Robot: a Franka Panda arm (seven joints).
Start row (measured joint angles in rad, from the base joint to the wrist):
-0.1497 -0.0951 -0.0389 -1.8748 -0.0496 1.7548 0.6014
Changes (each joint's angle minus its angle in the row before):
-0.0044 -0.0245 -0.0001 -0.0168 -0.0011 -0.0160 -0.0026
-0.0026 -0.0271 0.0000 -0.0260 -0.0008 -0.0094 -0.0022
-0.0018 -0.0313 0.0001 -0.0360 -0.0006 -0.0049 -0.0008
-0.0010 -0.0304 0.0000 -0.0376 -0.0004 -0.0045 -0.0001
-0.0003 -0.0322 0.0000 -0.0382 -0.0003 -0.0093 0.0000
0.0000 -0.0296 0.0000 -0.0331 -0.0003 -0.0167 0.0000
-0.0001 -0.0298 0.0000 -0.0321 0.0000 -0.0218 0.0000
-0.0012 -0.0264 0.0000 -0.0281 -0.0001 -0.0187 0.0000
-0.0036 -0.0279 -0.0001 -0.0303 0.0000 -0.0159 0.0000
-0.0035 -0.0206 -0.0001 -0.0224 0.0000 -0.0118 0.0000
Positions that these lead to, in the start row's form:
-0.1541 -0.1196 -0.0390 -1.8916 -0.0507 1.7388 0.5988
-0.1567 -0.1467 -0.0390 -1.9176 -0.0515 1.7294 0.5966
-0.1585 -0.1780 -0.0389 -1.9536 -0.0521 1.7245 0.5958
-0.1595 -0.2084 -0.0389 -1.9912 -0.0525 1.7200 0.5957
-0.1598 -0.2406 -0.0389 -2.0294 -0.0528 1.7107 0.5957
-0.1598 -0.2702 -0.0389 -2.0625 -0.0531 1.6940 0.5957
-0.1599 -0.3000 -0.0389 -2.0946 -0.0531 1.6722 0.5957
-0.1611 -0.3264 -0.0389 -2.1227 -0.0532 1.6535 0.5957
-0.1647 -0.3543 -0.0390 -2.1530 -0.0532 1.6376 0.5957
-0.1682 -0.3749 -0.0391 -2.1754 -0.0532 1.6258 0.5957

